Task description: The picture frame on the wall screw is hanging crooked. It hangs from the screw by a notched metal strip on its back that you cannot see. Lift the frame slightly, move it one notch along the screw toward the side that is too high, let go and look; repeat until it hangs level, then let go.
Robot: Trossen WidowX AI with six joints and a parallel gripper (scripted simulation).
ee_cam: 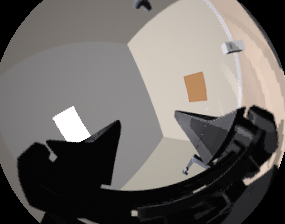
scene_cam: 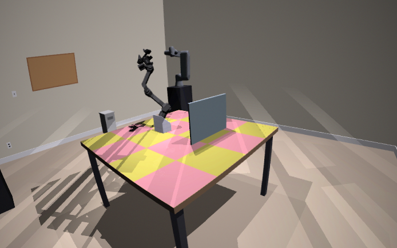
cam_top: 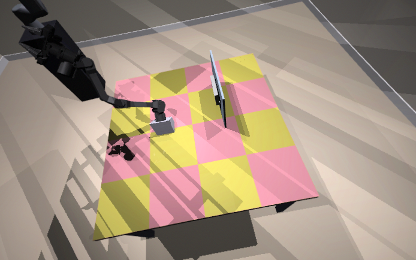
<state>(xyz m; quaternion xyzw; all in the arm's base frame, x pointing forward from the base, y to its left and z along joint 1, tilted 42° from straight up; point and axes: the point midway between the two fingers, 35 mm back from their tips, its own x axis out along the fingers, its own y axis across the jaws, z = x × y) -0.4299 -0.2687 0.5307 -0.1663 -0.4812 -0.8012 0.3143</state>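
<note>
The picture frame lies 840 mm ahead of my gripper tip, 50 mm to the right of it and 590 mm below it. From my gripper tip the other things lie so: upright wall panel 850 mm ahead, 40 mm to the right, 600 mm below.
</note>
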